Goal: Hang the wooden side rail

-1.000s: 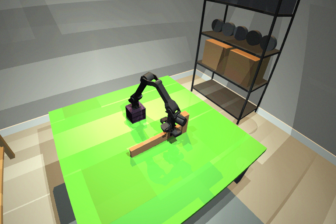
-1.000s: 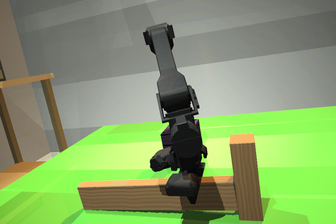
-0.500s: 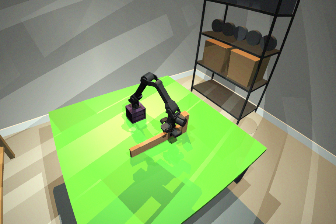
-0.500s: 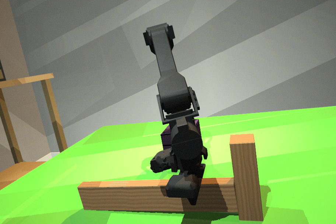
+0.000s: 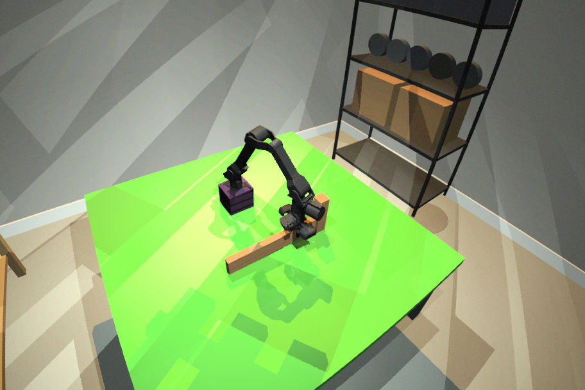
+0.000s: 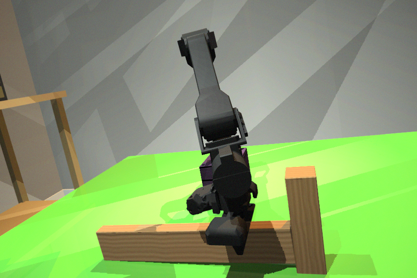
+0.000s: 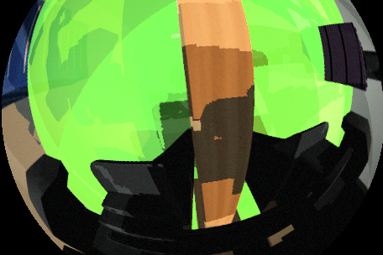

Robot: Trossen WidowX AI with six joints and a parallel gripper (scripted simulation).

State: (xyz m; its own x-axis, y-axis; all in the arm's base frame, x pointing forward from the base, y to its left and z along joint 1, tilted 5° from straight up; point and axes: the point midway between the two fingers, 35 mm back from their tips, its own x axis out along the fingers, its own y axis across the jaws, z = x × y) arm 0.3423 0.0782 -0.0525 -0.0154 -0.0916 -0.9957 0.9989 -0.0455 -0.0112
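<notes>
Now: the headboard post 12 cm to the left of my gripper tip and 5 cm above it.
</notes>
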